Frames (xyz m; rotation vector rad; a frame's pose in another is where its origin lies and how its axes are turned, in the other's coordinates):
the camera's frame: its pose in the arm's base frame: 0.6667 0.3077 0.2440 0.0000 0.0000 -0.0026
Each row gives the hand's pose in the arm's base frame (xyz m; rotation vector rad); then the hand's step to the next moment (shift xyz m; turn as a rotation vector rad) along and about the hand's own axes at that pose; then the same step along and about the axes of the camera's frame.
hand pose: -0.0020 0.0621 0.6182 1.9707 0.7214 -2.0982
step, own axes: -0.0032 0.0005 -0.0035 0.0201 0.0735 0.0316
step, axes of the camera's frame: 0.0037 0.0005 0.0030 0.0024 -0.0742 -0.0360
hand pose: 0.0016 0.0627 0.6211 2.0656 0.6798 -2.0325
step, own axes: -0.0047 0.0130 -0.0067 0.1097 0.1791 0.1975
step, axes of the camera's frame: 0.0118 -0.0096 0.0025 -0.1047 -0.2199 -0.1543
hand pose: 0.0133 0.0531 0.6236 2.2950 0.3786 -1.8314
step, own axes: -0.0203 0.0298 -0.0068 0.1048 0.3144 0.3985
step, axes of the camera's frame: 0.0113 -0.0280 0.0208 -0.2501 -0.4090 -0.1970
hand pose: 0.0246 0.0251 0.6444 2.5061 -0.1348 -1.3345
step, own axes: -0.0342 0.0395 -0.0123 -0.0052 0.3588 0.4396
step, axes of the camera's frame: -0.0069 -0.0274 0.0456 -0.3435 -0.4361 -0.1176
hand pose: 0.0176 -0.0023 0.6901 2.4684 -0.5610 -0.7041
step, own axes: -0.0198 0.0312 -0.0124 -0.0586 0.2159 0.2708
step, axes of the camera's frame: -0.0159 -0.0101 0.0341 -0.2537 -0.2367 -0.0551
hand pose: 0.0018 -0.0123 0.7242 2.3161 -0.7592 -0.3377
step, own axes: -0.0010 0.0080 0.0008 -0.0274 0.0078 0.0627
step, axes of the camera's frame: -0.0046 -0.0047 0.0048 -0.0517 -0.0208 -0.0404
